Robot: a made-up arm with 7 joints. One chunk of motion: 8 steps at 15 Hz.
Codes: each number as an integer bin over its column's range. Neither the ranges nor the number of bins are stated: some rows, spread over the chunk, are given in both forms.
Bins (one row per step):
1: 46 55 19 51 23 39 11
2: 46 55 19 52 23 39 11
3: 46 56 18 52 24 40 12
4: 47 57 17 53 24 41 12
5: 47 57 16 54 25 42 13
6: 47 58 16 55 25 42 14
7: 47 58 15 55 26 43 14
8: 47 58 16 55 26 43 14
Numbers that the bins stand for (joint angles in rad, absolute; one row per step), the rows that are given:
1: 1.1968 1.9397 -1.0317 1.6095 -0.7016 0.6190 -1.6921
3: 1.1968 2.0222 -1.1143 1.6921 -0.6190 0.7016 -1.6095
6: 1.2794 2.1873 -1.2794 1.9397 -0.5365 0.8667 -1.4444
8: 1.2794 2.1873 -1.2794 1.9397 -0.4540 0.9492 -1.4444
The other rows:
2: 1.1968 1.9397 -1.0317 1.6921 -0.7016 0.6190 -1.6921
4: 1.2794 2.1048 -1.1968 1.7746 -0.6190 0.7841 -1.6095
5: 1.2794 2.1048 -1.2794 1.8571 -0.5365 0.8667 -1.5270
7: 1.2794 2.1873 -1.3619 1.9397 -0.4540 0.9492 -1.4444

